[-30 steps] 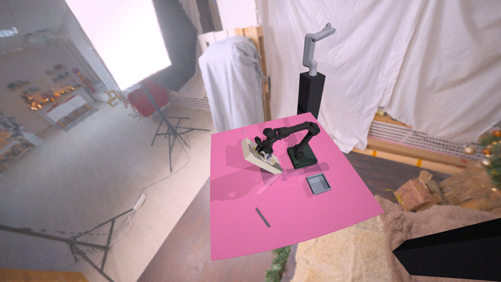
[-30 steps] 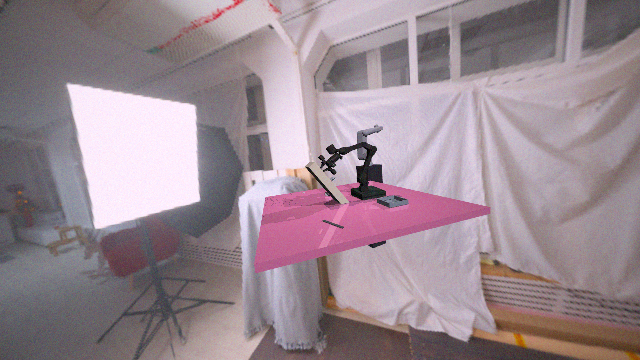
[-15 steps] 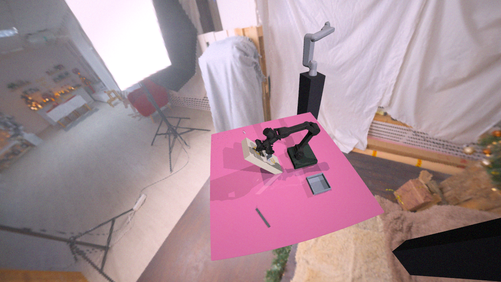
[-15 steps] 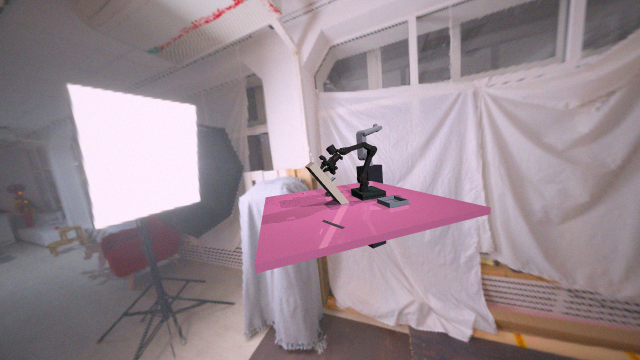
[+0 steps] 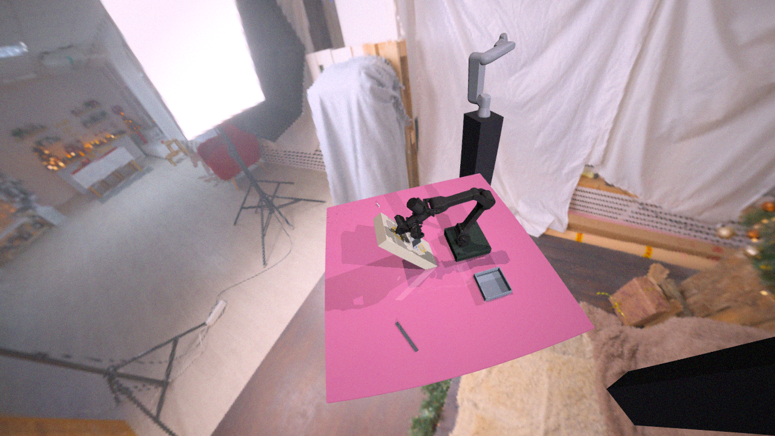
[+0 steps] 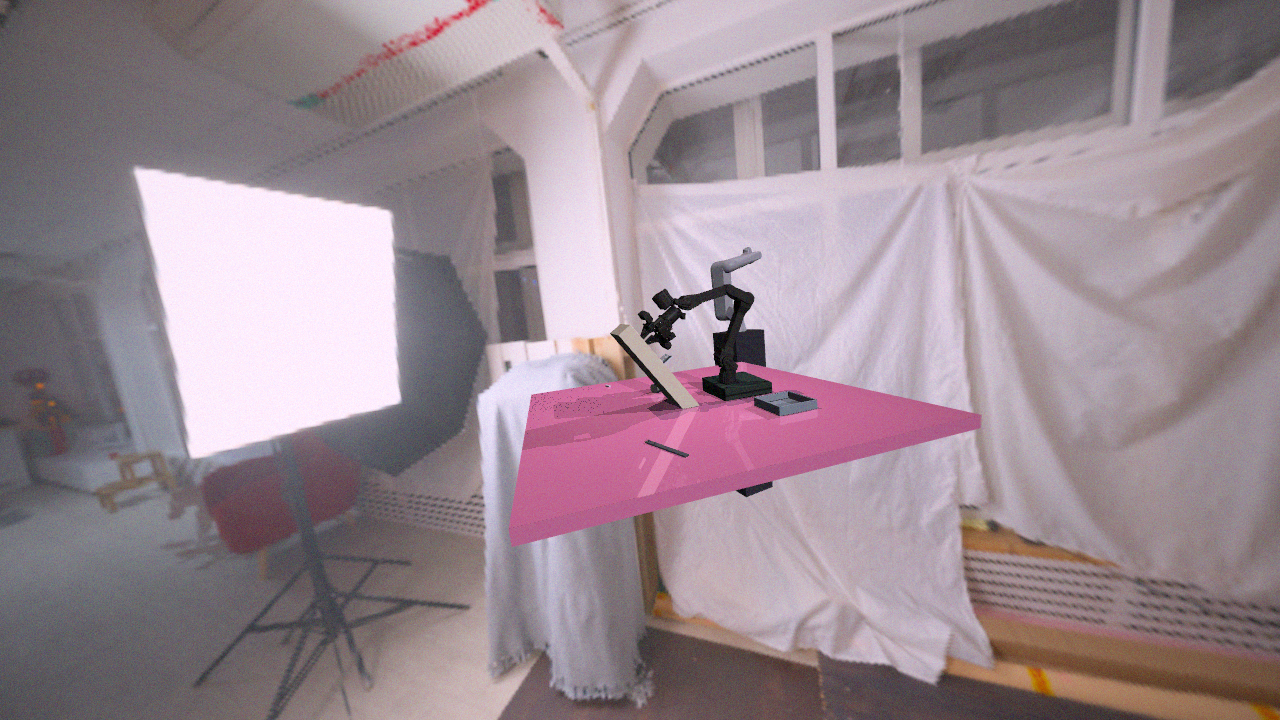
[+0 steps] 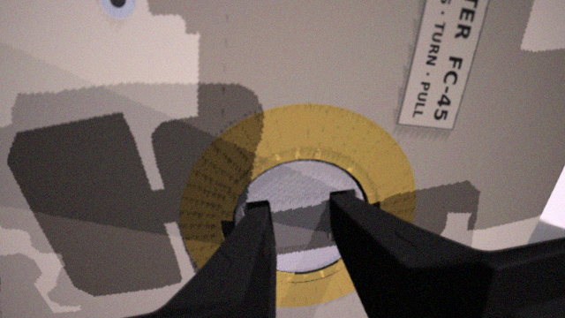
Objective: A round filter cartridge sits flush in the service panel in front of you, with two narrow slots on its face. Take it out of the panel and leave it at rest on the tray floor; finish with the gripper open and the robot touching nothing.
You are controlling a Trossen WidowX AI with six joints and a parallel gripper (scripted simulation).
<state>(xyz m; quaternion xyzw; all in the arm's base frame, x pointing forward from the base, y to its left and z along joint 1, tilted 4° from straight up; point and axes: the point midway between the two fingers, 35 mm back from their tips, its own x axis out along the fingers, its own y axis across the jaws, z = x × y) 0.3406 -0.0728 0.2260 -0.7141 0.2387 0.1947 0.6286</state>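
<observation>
My gripper tip is 1 cm short of the pale grey round filter cartridge and 1 cm above it. From my gripper tip the other things lie so: grey tray 39 cm behind, 35 cm to the left, 25 cm below; then beige service panel 8 cm below, 4 cm behind, 1 cm to the left.
</observation>
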